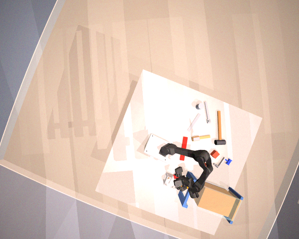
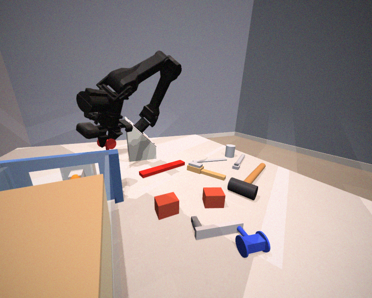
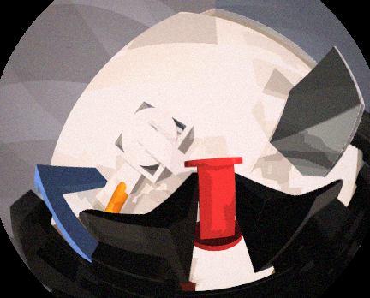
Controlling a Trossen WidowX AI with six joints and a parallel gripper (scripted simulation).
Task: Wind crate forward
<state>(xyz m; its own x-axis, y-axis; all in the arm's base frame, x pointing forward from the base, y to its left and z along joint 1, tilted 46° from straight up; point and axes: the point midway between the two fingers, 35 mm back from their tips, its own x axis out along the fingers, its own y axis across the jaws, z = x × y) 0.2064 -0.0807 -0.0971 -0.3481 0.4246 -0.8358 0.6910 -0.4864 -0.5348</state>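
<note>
Right now my gripper tip is 3 cm to the left of the winch handle, 3 cm above it and 1 cm short of it. The rest, counted from my gripper tip: red knob (1 cm to the left, 1 cm ahead); winch (10 cm to the right, 10 cm below); blue steel frame (17 cm ahead, 7 cm to the right, 3 cm below).
</note>
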